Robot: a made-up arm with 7 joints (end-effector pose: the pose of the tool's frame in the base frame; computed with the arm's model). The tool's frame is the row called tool. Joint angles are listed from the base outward.
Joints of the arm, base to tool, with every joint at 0 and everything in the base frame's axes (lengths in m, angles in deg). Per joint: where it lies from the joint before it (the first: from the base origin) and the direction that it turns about. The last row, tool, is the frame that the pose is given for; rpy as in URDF.
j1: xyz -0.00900 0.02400 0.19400 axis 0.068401 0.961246 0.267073
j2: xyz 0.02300 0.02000 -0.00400 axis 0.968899 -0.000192 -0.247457
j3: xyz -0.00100 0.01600 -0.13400 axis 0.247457 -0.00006 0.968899
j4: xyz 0.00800 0.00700 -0.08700 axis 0.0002 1 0.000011
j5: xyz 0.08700 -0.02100 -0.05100 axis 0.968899 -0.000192 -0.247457
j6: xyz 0.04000 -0.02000 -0.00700 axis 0.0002 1 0.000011
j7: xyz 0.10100 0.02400 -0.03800 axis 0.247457 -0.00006 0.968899
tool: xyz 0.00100 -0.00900 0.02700 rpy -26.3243 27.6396 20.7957
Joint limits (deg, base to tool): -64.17..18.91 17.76..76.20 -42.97..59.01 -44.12..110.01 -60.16..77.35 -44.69..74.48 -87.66..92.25
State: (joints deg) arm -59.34 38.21 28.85 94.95 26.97 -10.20 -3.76
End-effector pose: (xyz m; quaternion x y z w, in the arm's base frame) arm 0.3591 0.2369 0.0082 -0.0422 0.2771 0.4111 0.8674
Working (the frame after each row of the table, in the pose's form):
after j1: -0.0090 0.0240 0.1940 -0.0339 -0.4758 -0.1322 0.8689
after j2: 0.0113 0.0380 0.2124 0.2821 -0.4943 -0.0444 0.8210
after j3: 0.1196 0.1079 0.1725 0.2045 -0.5496 0.1856 0.7885
after j4: 0.1874 0.1602 0.1537 0.0015 0.2096 0.2763 0.9379
after j5: 0.2442 0.1818 0.0706 0.2013 0.2663 0.1672 0.9277
after j6: 0.2765 0.1832 0.0388 0.2153 0.1828 0.1486 0.9477
after j7: 0.3458 0.2538 -0.0106 0.2017 0.1883 0.1199 0.9537

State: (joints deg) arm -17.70 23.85 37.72 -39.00 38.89 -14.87 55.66
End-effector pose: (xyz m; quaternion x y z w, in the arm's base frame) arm 0.2561 0.1456 0.1986 0.0050 -0.7615 0.4404 0.4755
Working (the frame after each row of the table, in the pose's form):
after j1: -0.0090 0.0240 0.1940 -0.0105 -0.1479 -0.0411 0.9881
after j2: 0.0158 0.0420 0.1967 0.1951 -0.1535 -0.0611 0.9668
after j3: 0.0587 0.1049 0.0853 0.2139 -0.2113 0.2572 0.9184
after j4: 0.0852 0.1570 0.0200 0.2874 -0.5057 0.1711 0.7952
after j5: 0.1704 0.1712 0.0761 0.5692 -0.3981 0.2589 0.6712
after j6: 0.2101 0.1694 0.0979 0.5979 -0.4816 0.1831 0.6141
after j7: 0.2524 0.1738 0.1999 0.3818 -0.6752 0.4953 0.3912

